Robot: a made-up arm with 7 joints.
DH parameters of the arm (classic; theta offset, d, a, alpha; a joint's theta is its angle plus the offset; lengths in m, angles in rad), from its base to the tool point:
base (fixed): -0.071 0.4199 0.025 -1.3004
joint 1: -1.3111 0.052 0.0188 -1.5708
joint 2: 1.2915 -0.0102 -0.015 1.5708
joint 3: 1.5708 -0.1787 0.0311 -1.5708
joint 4: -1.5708 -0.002 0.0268 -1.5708
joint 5: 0 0.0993 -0.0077 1.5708
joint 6: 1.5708 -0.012 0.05 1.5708
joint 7: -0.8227 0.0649 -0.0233 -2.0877
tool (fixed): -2.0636 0.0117 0 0
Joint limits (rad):
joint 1: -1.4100..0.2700
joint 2: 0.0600..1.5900
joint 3: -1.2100..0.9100
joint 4: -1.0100..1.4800
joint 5: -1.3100..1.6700
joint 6: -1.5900..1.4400
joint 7: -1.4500..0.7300
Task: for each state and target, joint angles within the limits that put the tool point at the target. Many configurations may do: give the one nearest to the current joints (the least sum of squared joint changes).
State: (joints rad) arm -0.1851 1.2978 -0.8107 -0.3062 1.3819 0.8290 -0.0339
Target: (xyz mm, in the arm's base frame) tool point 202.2 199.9 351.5
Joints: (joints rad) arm -0.2632 1.5784 -0.6294 0.1581 1.3487 0.9333 -0.0684
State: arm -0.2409 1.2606 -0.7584 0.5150 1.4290 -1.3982 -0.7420
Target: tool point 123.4 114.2 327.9
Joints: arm -0.5912 1.0710 -0.5619 0.3804 1.2332 -1.3818 -0.7111
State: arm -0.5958 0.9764 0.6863 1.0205 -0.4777 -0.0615 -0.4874
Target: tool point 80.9 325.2 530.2
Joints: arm -0.6560 1.1994 0.9100 1.0046 -0.7995 -0.4650 -0.3857
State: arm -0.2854 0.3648 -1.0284 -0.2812 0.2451 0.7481 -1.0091
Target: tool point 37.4 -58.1 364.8
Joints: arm 0.0410 0.4416 -1.2100 -0.5788 0.5526 0.2075 -1.0640
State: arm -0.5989 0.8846 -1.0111 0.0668 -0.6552 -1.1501 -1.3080
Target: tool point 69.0 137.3 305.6
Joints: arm 0.0810 1.2122 -1.2100 0.4429 -0.6889 -1.2412 -1.2277
